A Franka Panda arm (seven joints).
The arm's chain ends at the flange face. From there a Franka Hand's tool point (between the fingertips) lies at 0.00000 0.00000 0.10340 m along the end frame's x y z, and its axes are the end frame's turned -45 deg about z.
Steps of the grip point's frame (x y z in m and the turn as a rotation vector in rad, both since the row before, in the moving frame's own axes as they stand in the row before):
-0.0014, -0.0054, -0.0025, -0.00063, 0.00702, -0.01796
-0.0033, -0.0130, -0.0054, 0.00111, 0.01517, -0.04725
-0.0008, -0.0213, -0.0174, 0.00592, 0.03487, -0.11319
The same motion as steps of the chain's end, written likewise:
-0.0054, -0.0024, -0.0025, 0.00452, 0.00541, -0.01796
-0.0125, -0.0056, -0.0054, 0.01151, 0.00994, -0.04725
-0.0176, -0.0114, -0.0173, 0.02884, 0.02047, -0.11319

